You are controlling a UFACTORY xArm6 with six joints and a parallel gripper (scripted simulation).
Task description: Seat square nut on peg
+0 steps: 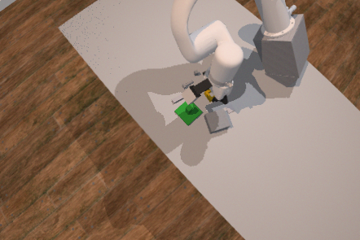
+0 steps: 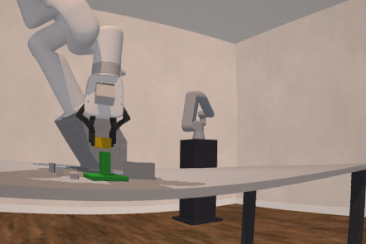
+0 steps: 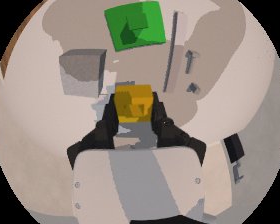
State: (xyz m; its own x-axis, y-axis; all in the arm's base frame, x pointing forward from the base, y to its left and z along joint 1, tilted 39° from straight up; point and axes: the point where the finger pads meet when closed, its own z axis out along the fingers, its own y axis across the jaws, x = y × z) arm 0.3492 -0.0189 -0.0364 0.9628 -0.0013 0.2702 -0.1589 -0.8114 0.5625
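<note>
My gripper is now 3 cm short of the grey bar, 8 cm to the left of it and 9 cm above it. The rest, counted from my hand: grey block (4 cm ahead, 8 cm to the left, 7 cm below).
</note>
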